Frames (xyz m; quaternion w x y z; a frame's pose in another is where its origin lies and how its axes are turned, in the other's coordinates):
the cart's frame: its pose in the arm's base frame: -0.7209 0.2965 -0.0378 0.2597 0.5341 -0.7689 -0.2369
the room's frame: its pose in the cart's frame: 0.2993 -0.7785 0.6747 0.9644 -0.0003 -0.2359 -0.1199
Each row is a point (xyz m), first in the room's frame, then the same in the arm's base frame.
Working: the room's frame: its pose in the arm's base frame: -0.7056 -0.1745 -1.0015 0.0408 0.5513 -0.7386 -0.3858

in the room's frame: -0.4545 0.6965 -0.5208
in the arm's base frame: -0.8213 0.0024 -0.0433
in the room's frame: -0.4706 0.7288 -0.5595
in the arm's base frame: -0.8215 -0.0013 0.0095
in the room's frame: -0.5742 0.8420 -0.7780
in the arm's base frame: -0.7637 -0.0176 0.2697
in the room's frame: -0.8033 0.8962 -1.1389
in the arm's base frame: -0.5418 -0.0082 0.6389
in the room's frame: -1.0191 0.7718 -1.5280
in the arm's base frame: -0.1715 -0.0416 0.9132
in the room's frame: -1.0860 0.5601 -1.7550
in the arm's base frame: 0.1305 -0.1242 0.9661
